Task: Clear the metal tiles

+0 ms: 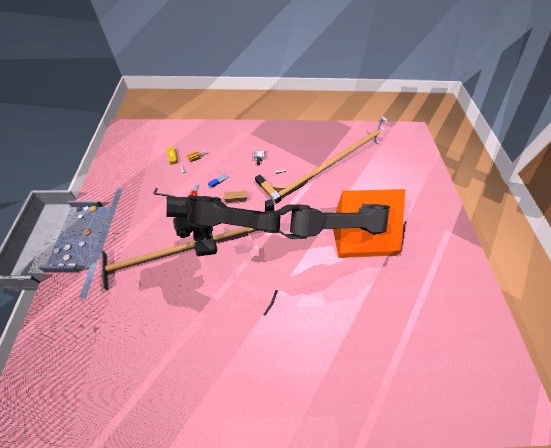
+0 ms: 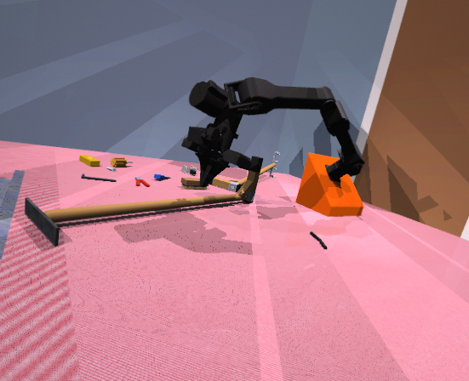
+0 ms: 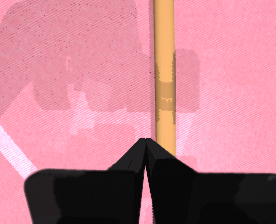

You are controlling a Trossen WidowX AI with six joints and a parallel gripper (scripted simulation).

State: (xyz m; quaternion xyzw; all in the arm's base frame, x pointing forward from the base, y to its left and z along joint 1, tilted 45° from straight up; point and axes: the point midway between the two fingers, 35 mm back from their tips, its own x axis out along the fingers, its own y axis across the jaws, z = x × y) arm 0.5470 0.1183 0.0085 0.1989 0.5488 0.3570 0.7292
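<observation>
My gripper tip is now 4 cm short of the long scraper and 1 cm to the left of it. The rest, counted from my gripper tip: wooden block (9 cm behind, 23 cm to the right, 5 cm below); then black strip (24 cm behind, 18 cm to the left, 6 cm below); then blue tool (1 cm behind, 32 cm to the right, 6 cm below).
</observation>
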